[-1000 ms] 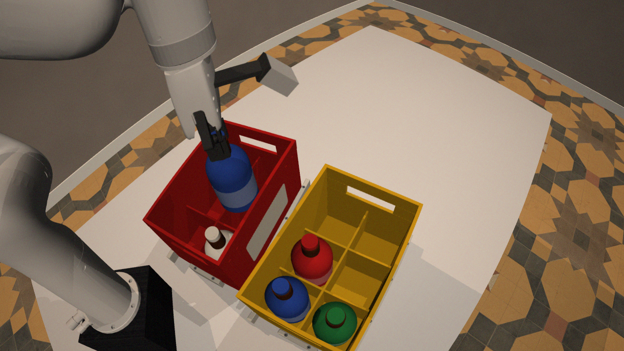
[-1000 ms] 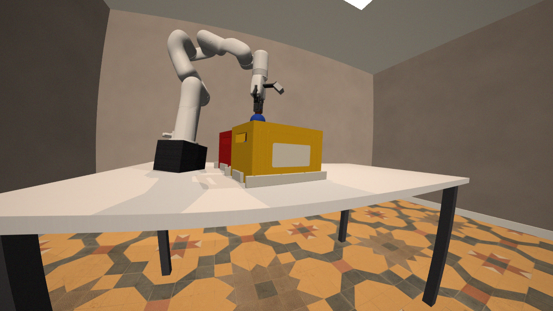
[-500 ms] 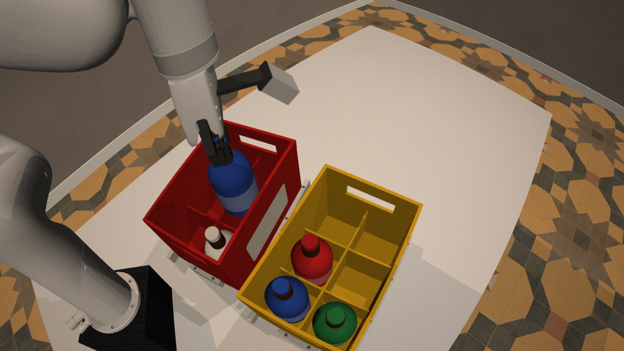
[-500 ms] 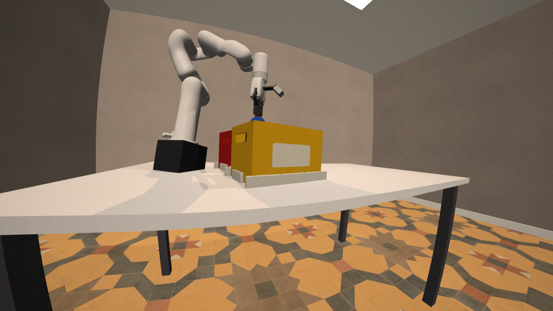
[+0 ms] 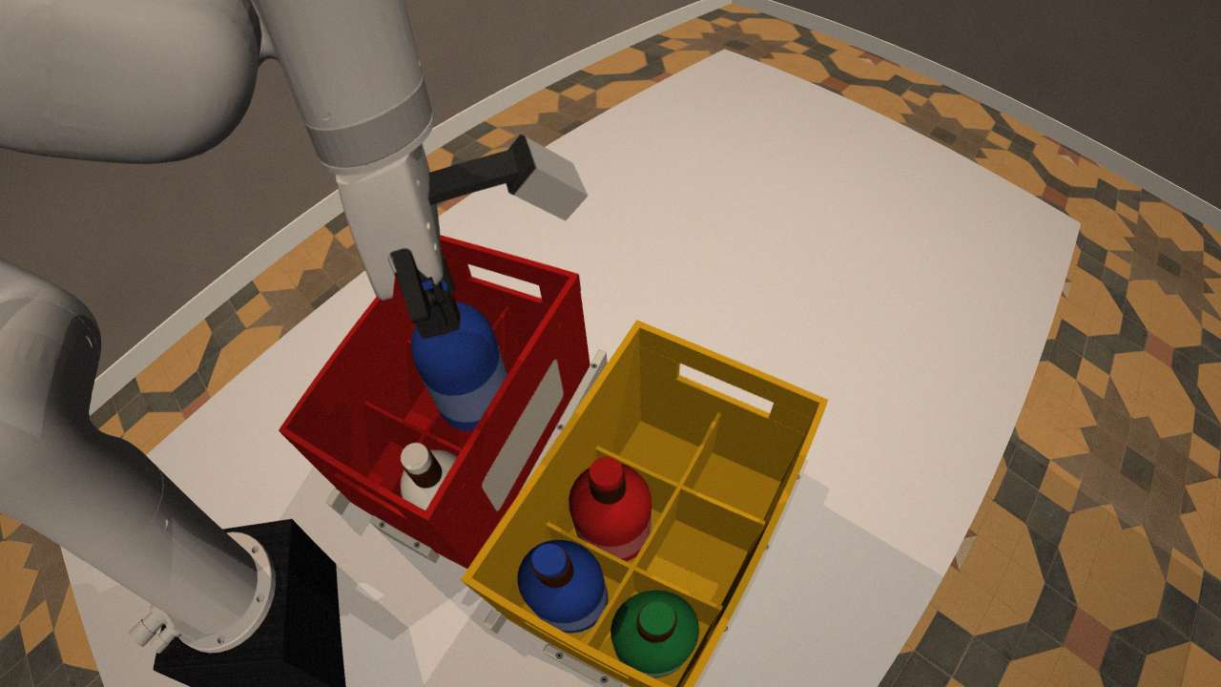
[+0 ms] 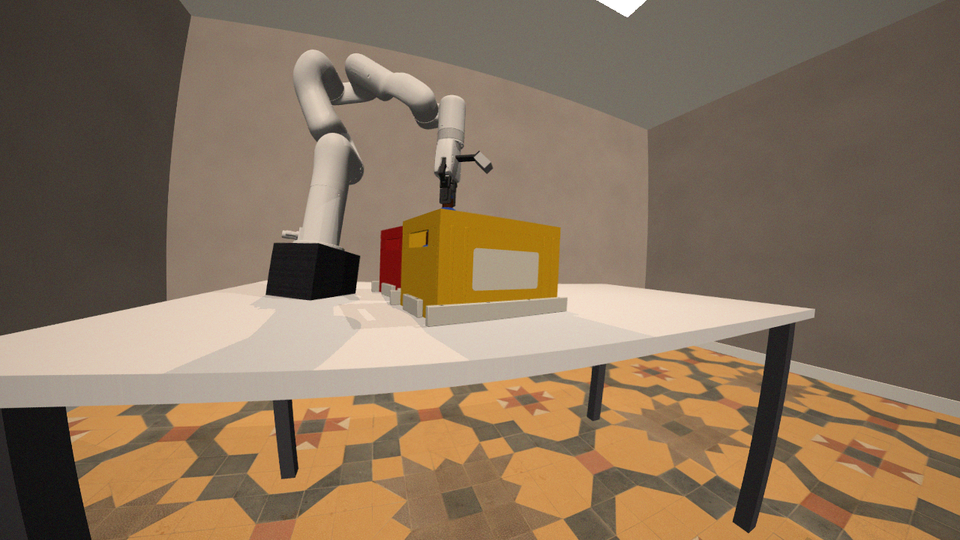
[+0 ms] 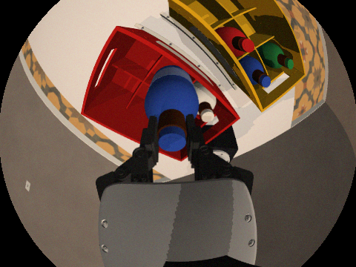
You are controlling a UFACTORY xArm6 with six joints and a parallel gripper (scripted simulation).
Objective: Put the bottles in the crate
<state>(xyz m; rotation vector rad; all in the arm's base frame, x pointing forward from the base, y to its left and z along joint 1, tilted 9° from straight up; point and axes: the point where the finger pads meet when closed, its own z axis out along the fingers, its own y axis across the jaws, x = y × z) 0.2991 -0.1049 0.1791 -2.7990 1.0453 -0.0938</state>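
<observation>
The red crate lies 190 mm below my hand, 40 mm to the left of it and 10 mm behind it. From my hand the other things lie so: yellow crate 200 mm to the right, 190 mm below, 10 mm behind; white bottle 180 mm below, 90 mm behind, 20 mm to the right; red bottle 180 mm below, 160 mm to the right, 10 mm behind.
</observation>
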